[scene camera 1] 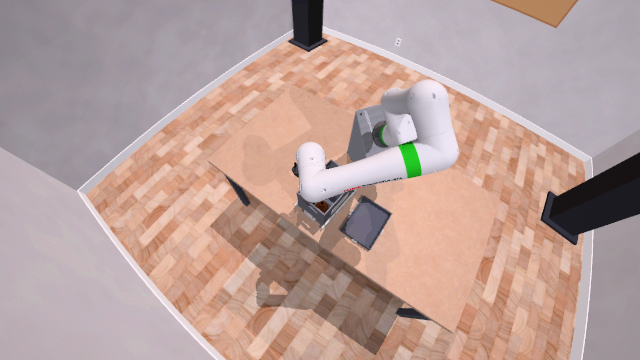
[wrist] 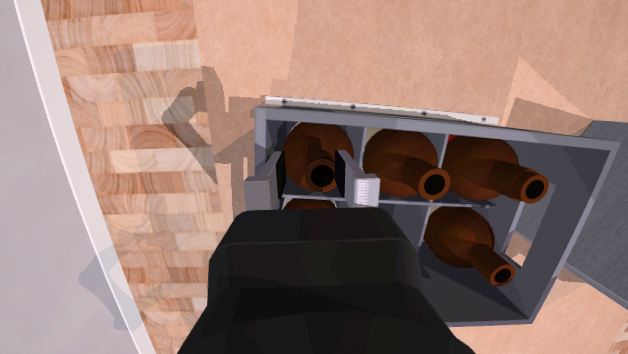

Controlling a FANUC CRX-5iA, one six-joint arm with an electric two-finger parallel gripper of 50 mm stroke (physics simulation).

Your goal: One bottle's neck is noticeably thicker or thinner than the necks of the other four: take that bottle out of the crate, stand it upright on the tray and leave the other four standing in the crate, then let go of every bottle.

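Places are measured from the arm's base along level axes (x back, y right, z up), in centimetres.
Where they show: gripper, fingertip midpoint: (wrist: pixel 310 165); arm's base, link origin: (scene camera 1: pixel 383 134).
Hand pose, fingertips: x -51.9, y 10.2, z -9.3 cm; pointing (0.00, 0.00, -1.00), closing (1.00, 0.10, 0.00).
Each offset is from my fingertips to the top centre of the thing. "spot": to the spot under its first point. Level surfaces: height alone.
The dark grey crate @[dx +10.0, dy -5.4, dz +1.2 cm] (scene camera 1: pixel 311 212) (wrist: pixel 400 123) holds five brown bottles in its compartments. In the wrist view, my gripper (wrist: pixel 310 165) is open, with its fingers on either side of the neck of the upper left bottle @[spot: dx +1.1, dy -1.8, dz +0.0 cm] (wrist: pixel 322 189); no grip shows. An upper middle bottle @[dx +9.8, dy -0.8, dz +0.0 cm] (wrist: pixel 397 155), an upper right bottle @[dx +18.8, dy -0.6, dz +0.0 cm] (wrist: pixel 477 170) and a lower right bottle @[dx +19.2, dy -9.4, dz +0.0 cm] (wrist: pixel 457 237) stand beside it. Part of a lower left bottle @[dx +0.9, dy -9.4, dz +0.0 cm] (wrist: pixel 310 204) shows, its neck hidden by the gripper body. I cannot tell which neck differs. The tray @[spot: dx +13.6, dy -31.9, dz -15.8 cm] (scene camera 1: pixel 366 223) is empty. The arm hides the gripper in the scene view.
The crate and tray stand close together on the tan table @[dz -16.3 cm] (scene camera 1: pixel 450 225), near its front edge. The grey robot base block (scene camera 1: pixel 361 135) (wrist: pixel 602 200) stands behind the crate. The white arm (scene camera 1: pixel 365 172) reaches over the crate. A lower middle compartment, partly hidden, lies beside the gripper body.
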